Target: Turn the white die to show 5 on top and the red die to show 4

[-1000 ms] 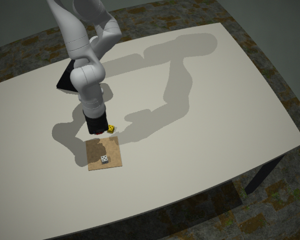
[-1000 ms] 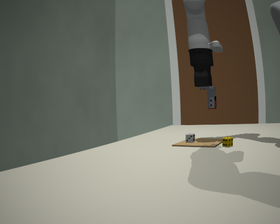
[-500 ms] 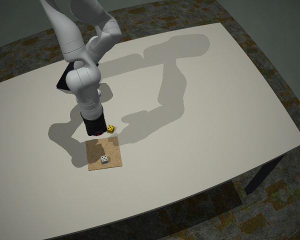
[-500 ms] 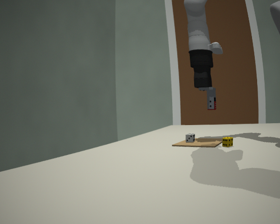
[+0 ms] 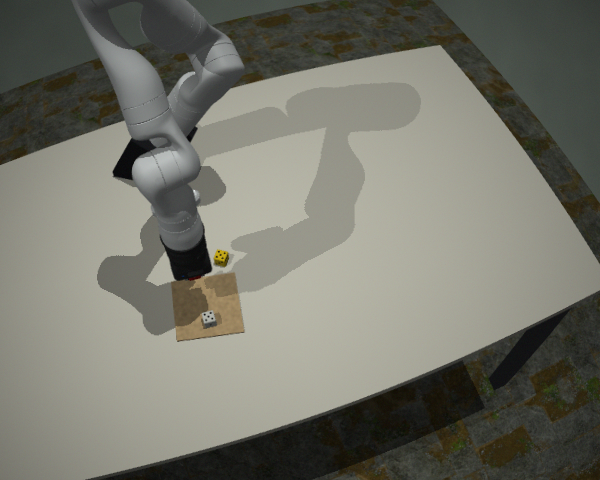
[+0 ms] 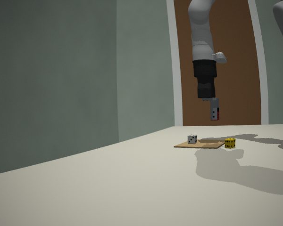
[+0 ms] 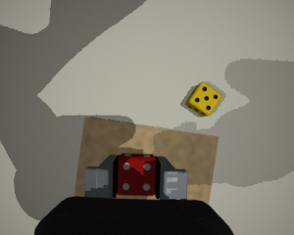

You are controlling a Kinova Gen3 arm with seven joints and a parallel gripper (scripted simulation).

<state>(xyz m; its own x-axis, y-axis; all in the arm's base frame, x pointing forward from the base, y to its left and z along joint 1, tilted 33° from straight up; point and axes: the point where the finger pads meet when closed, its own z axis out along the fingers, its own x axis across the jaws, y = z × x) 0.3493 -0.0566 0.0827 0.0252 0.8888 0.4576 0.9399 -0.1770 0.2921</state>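
My hand is 9 cm above the brown mat and 4 cm short of it. The rest, counted from my hand: red die 1 cm below; white die 8 cm below, 8 cm ahead; yellow die 8 cm below, 7 cm to the left, 6 cm behind.
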